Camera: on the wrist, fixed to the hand. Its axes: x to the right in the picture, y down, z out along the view.
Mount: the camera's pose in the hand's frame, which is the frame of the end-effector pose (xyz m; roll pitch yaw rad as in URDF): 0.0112 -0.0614 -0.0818 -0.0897 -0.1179 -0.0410
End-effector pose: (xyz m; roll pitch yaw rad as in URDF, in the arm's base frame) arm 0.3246 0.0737 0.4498 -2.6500 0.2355 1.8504
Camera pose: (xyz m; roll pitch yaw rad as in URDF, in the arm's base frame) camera 0.3002 0.1026 0.5455 -2.7157 0.3191 1.9468
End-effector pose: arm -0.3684 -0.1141 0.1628 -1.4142 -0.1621 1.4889
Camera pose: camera -0.2781 -0.1182 0.2119 -1.5277 -0.2197 1.6017
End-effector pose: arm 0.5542 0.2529 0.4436 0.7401 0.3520 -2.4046
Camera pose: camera 0.5790 0.2621 0.3442 0.6118 0.2904 -2.5190
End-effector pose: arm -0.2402 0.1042 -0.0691 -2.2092 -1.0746 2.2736
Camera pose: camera -0.1657 0.0613 -0.0126 -2.5018 -1.0251 2.5044
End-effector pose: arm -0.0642 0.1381 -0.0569 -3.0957 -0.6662 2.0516
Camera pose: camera -0.0952 0.0730 0.0165 3.0644 -0.5495 2.1056
